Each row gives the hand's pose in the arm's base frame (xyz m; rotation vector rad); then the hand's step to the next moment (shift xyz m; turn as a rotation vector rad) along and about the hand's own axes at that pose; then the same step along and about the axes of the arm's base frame.
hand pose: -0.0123 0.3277 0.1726 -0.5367 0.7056 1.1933
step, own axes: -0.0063 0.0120 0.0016 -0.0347 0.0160 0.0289
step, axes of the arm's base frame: -0.0124 0.0006 0.0056 -0.0164 0.0028 0.0449
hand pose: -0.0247 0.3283 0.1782 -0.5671 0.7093 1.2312
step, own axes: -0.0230 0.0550 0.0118 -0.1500 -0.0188 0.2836
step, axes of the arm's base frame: -0.0552 0.0075 0.0244 0.0425 0.1060 0.3004
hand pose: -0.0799 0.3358 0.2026 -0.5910 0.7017 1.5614
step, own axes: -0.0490 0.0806 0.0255 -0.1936 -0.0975 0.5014
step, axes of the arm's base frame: -0.0742 -0.0189 0.0607 0.1315 0.2395 0.4730
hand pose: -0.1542 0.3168 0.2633 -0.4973 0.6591 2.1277
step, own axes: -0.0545 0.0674 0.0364 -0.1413 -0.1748 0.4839
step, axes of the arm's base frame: -0.0276 -0.0453 0.0776 0.1661 0.3002 0.4086
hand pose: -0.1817 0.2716 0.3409 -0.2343 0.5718 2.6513
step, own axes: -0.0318 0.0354 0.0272 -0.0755 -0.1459 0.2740
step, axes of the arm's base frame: 0.0113 -0.0293 0.0450 0.1103 0.2105 0.2136
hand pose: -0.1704 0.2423 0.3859 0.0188 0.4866 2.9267
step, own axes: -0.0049 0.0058 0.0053 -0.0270 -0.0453 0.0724
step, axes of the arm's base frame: 0.0041 -0.0046 0.0070 0.0372 0.0607 0.0544
